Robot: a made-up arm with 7 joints.
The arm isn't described. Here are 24 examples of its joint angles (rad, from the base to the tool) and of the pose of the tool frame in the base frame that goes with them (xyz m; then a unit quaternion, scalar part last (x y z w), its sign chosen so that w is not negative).
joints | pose
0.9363 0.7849 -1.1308 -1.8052 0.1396 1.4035 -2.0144 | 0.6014 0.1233 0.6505 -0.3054 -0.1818 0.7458 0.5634
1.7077 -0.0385 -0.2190 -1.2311 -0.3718 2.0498 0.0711 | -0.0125 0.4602 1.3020 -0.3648 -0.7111 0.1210 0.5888
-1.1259 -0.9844 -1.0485 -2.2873 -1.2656 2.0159 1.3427 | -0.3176 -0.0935 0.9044 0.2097 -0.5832 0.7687 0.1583
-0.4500 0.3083 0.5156 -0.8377 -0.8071 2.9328 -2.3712 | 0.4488 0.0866 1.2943 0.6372 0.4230 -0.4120 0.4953
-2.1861 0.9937 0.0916 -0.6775 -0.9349 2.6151 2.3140 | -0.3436 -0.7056 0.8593 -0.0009 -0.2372 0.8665 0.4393
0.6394 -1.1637 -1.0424 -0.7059 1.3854 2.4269 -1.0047 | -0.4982 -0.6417 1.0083 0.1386 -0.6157 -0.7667 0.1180
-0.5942 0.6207 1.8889 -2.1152 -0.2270 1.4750 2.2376 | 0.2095 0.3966 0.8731 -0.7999 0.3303 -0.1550 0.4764
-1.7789 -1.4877 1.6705 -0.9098 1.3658 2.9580 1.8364 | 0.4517 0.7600 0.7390 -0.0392 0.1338 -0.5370 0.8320
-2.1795 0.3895 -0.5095 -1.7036 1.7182 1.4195 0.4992 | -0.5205 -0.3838 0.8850 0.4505 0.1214 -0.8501 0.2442
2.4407 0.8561 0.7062 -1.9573 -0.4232 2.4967 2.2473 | -0.6164 0.0615 0.6260 -0.6956 -0.3389 0.3925 0.4973
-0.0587 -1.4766 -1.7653 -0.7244 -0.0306 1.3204 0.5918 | -0.8304 -0.3209 0.6492 0.2640 0.2439 -0.8520 0.3806
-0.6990 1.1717 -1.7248 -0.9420 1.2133 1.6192 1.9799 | 0.3073 -0.7388 0.9112 -0.1757 -0.5206 0.8076 0.2144
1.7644 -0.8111 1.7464 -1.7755 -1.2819 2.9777 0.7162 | -0.2687 -0.5441 0.7303 -0.7053 0.6997 -0.1125 0.0152
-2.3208 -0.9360 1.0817 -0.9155 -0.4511 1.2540 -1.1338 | 0.6378 0.1035 1.1580 -0.9218 0.3250 0.1711 0.1235
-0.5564 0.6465 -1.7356 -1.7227 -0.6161 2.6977 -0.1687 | 0.0288 -0.5610 0.9863 -0.8179 0.5675 -0.0895 0.0328
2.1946 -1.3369 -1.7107 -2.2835 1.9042 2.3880 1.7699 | 0.5227 0.0488 0.5144 -0.1578 -0.9342 -0.2728 0.1672
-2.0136 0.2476 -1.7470 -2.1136 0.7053 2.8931 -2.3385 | -0.3914 0.2470 1.0344 -0.4659 0.8067 -0.2481 0.2657
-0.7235 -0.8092 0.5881 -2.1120 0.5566 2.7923 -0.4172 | 0.1503 0.2696 1.1889 -0.6445 -0.4691 -0.4115 0.4420
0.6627 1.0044 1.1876 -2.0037 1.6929 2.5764 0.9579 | 0.1048 0.6150 0.5673 -0.4430 0.7907 0.2100 0.3667
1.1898 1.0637 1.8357 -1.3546 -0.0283 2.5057 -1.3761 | -0.1774 0.6332 1.1007 0.6169 -0.5582 0.4125 0.3709
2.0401 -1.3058 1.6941 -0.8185 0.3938 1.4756 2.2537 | 0.0551 -0.8742 0.6876 -0.0363 -0.4897 0.5907 0.6403
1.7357 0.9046 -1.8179 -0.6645 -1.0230 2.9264 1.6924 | 0.1442 0.7288 1.0341 -0.1650 -0.7938 -0.5052 0.2956
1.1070 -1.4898 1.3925 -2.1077 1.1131 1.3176 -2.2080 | -0.5673 -0.0442 0.5922 -0.2753 0.5341 -0.6421 0.4761
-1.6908 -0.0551 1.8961 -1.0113 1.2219 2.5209 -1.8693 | 0.3583 0.1264 1.3995 -0.3154 -0.8900 -0.2129 0.2513
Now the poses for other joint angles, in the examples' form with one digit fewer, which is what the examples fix.
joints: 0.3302 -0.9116 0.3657 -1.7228 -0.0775 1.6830 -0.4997
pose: -0.134 0.248 1.222 -0.641 -0.639 0.060 0.422
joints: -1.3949 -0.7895 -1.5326 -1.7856 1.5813 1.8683 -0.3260
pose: -0.590 0.276 0.953 -0.028 0.349 0.935 0.055
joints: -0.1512 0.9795 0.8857 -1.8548 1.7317 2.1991 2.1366
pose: 0.589 0.317 0.534 0.021 -0.986 -0.086 0.139
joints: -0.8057 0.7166 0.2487 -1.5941 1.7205 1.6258 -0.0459
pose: 0.648 -0.385 0.695 0.231 0.280 -0.308 0.880
